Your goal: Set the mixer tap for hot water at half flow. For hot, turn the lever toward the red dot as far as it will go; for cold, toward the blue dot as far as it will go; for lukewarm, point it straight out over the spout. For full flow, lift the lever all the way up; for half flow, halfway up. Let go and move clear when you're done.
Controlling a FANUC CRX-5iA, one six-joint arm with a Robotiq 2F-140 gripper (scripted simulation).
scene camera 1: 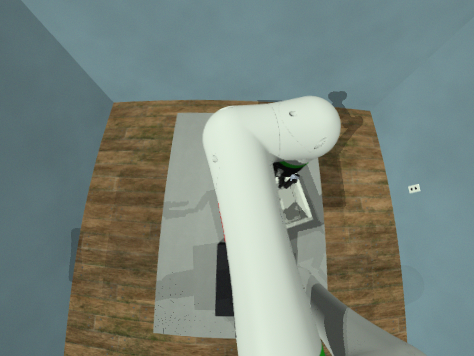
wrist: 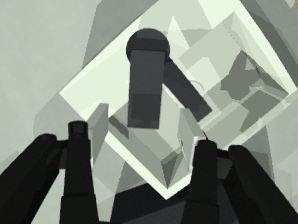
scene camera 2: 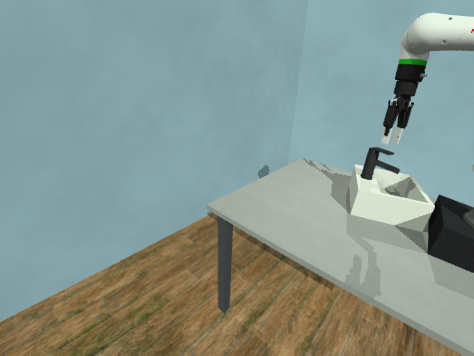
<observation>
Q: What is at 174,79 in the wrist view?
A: A black mixer tap.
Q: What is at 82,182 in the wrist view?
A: The gripper.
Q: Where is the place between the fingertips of the gripper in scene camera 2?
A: At 389,143
</observation>
